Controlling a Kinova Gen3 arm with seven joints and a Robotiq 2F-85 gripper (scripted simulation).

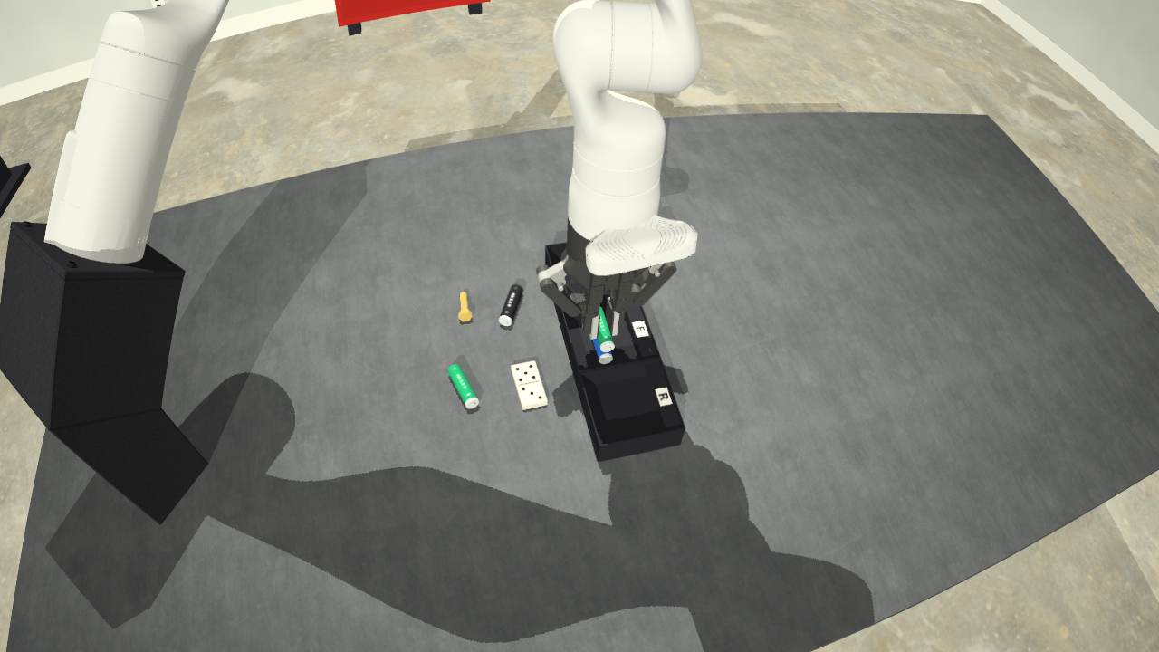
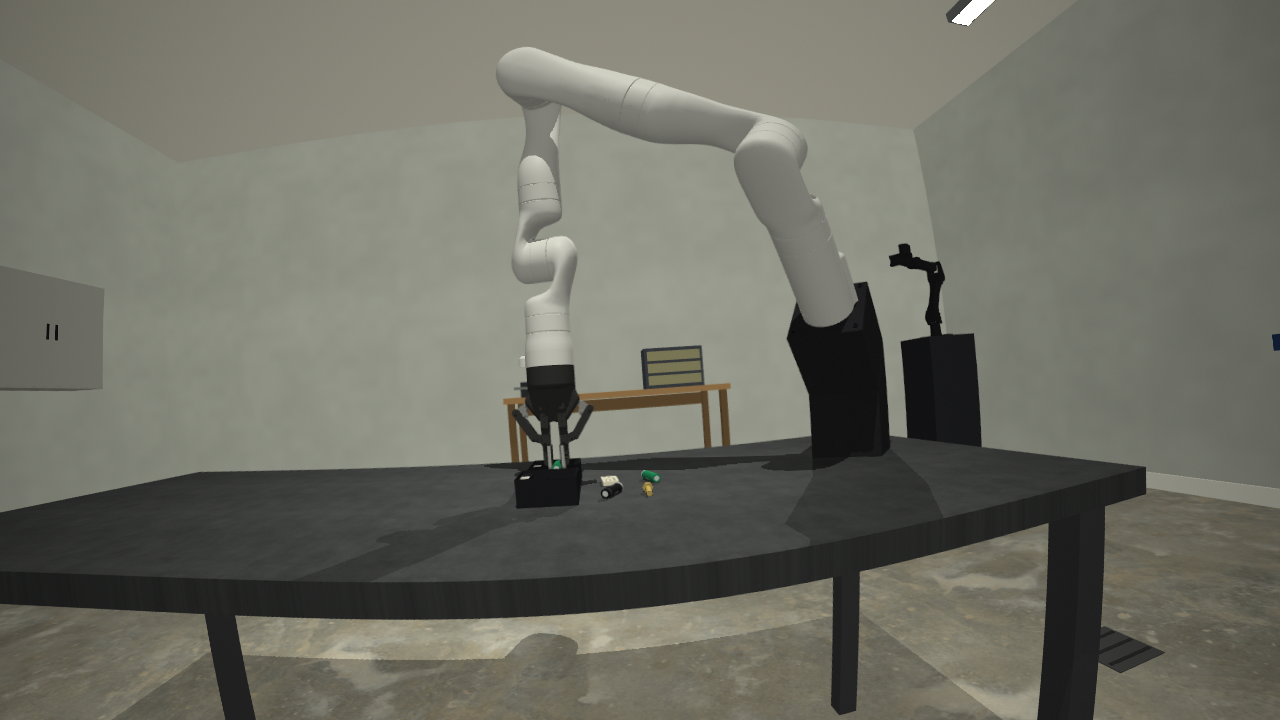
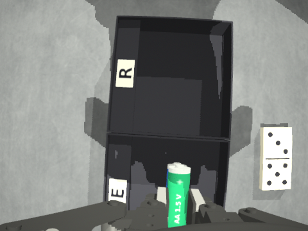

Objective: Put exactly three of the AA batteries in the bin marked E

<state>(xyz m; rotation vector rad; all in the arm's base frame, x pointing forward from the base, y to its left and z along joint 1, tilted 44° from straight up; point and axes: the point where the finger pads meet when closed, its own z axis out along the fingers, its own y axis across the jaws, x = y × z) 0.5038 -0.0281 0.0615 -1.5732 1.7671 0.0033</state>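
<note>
Right now the black bin marked E is 10 mm ahead of my hand and 30 mm below it. Also, from my hand: white domino: 80 mm behind, 30 mm to the right, 50 mm below; then blue AA battery: 40 mm below; then black AA battery: 80 mm behind, 70 mm to the left, 50 mm below.
</note>
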